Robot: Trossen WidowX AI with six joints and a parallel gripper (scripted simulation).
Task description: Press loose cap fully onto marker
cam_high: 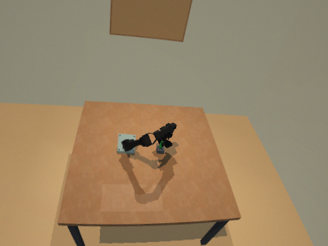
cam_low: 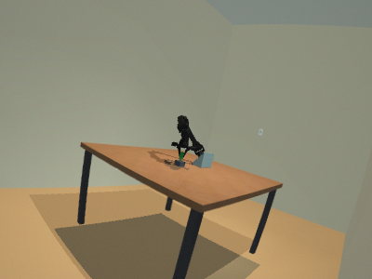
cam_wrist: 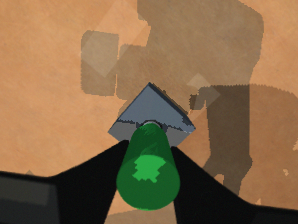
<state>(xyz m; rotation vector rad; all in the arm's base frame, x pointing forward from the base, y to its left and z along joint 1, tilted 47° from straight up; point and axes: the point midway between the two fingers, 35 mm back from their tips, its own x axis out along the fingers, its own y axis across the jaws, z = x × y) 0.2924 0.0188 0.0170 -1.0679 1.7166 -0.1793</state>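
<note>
Right now my gripper tip is 10 mm below the marker cap. Also, from my gripper tip: holder block: 50 mm below.
</note>
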